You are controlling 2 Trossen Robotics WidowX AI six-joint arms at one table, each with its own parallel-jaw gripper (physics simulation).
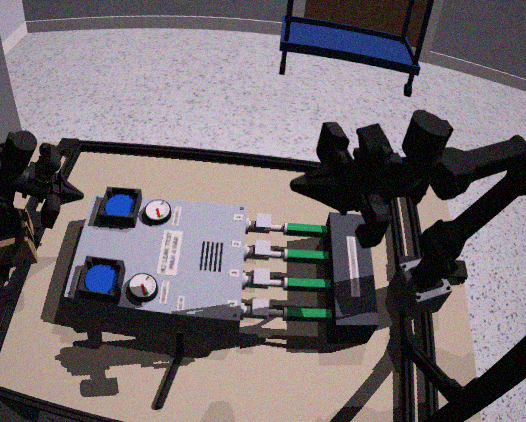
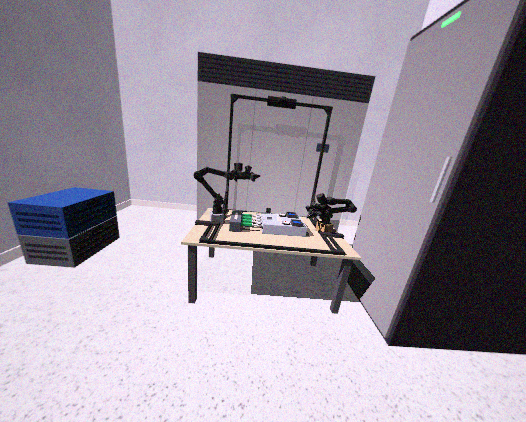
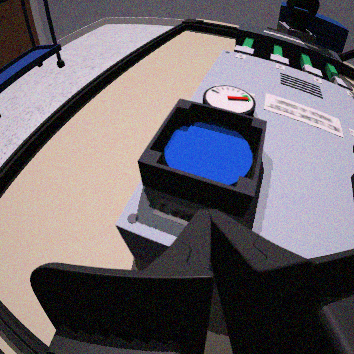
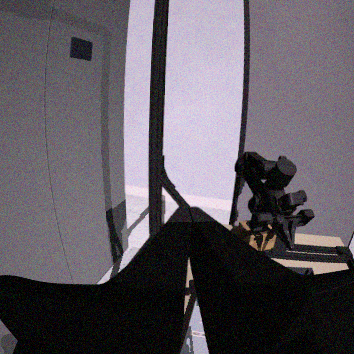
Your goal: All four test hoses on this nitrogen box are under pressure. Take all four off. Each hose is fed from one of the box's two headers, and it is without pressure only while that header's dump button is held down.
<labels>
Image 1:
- my left gripper: 83,196
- my right gripper: 290,185
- grey nitrogen box: 190,259
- dark manifold block: 352,297
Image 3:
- my left gripper: 206,218
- grey nitrogen box: 290,196
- blue dump button: 209,149
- dark manifold block: 264,39
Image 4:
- my left gripper: 291,249
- my right gripper: 186,216
</labels>
